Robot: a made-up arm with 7 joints. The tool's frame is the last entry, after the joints.
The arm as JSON. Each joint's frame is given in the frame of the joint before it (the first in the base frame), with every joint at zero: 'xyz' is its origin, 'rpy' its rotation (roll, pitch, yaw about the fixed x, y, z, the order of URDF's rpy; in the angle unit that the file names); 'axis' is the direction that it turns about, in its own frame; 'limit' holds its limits. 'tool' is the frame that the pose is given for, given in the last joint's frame.
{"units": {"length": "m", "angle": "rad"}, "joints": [
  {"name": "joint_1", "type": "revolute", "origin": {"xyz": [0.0, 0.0, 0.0], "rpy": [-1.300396, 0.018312, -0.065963]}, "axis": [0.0, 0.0, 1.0], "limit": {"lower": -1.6, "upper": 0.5}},
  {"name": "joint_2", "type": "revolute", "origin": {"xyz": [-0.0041, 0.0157, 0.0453], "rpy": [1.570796, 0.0, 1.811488]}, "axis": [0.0, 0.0, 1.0], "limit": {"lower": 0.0, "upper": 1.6}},
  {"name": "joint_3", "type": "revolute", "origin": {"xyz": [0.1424, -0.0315, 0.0], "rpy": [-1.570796, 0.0, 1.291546]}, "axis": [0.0, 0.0, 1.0], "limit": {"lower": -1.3, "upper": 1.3}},
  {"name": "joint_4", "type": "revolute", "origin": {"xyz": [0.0, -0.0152, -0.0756], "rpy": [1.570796, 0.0, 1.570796]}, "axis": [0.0, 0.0, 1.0], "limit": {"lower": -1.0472, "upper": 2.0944}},
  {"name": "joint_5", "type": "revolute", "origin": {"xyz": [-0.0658, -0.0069, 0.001], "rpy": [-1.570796, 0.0, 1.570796]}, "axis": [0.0, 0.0, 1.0], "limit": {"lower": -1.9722, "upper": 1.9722}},
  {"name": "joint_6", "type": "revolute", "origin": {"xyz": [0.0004, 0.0, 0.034], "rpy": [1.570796, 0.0, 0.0]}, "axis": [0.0, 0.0, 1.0], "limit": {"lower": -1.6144, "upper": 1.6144}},
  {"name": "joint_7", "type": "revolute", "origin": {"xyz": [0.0, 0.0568, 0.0], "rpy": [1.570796, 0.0, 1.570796]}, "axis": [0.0, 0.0, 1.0], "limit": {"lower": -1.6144, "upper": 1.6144}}
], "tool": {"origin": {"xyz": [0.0, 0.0, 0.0], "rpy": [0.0, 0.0, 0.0]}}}
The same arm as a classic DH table. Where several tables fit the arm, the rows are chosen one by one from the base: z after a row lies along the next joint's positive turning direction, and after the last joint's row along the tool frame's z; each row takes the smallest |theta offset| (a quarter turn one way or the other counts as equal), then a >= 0, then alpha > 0; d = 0 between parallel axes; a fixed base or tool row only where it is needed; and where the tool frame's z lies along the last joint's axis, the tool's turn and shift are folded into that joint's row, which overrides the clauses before.
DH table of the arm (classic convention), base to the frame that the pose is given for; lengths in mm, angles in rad. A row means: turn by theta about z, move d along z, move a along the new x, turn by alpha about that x. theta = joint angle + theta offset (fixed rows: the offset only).
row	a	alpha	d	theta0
base (fixed)	0	-1.3004	0	-0.071
joint_1	-16.2	-1.5708	45.3	-1.3111
joint_2	-9	1.5708	-0.2	1.2915
joint_3	15.2	-1.5708	-221.2	1.5708
joint_4	6.9	1.5708	1	1.5708
joint_5	-0.4	-1.5708	99.8	0
joint_6	56.8	1.5708	0	-1.5708
joint_7	0	0	0	0
Joint limits (rad, base to tool): -1.6..0.5 0..1.6 -1.3..1.3 -1.0472..2.0944 -1.9722..1.9722 -1.6144..1.6144 -1.6144..1.6144

